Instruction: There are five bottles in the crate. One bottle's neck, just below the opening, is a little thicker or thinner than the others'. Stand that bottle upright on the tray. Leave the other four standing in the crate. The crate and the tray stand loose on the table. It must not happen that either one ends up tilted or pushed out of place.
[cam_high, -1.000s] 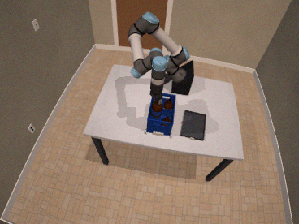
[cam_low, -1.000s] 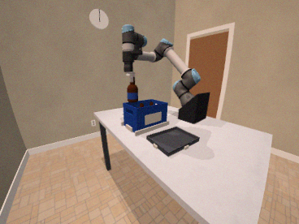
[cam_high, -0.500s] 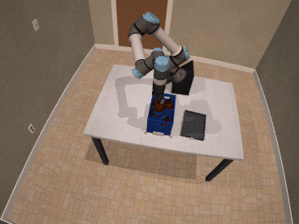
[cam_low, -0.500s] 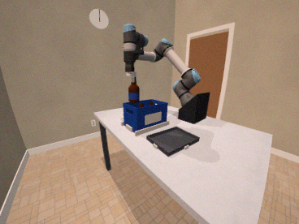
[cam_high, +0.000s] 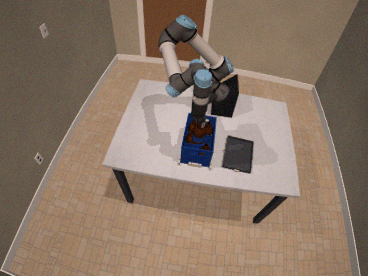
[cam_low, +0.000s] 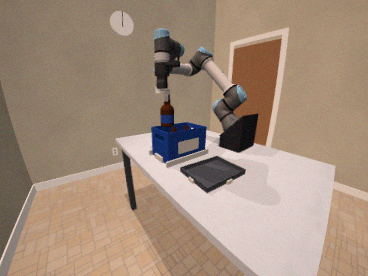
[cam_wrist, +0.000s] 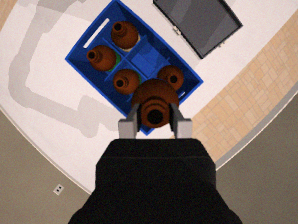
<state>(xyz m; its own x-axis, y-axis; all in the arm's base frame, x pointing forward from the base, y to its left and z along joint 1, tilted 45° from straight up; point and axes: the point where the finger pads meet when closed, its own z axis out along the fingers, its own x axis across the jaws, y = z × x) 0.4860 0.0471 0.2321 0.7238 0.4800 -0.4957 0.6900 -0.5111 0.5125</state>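
The bottle lies 70 mm below my hand. The rest, counted from my hand: dark tray 60 mm behind, 290 mm to the left, 330 mm below; blue crate 80 mm behind, 10 mm to the left, 260 mm below.
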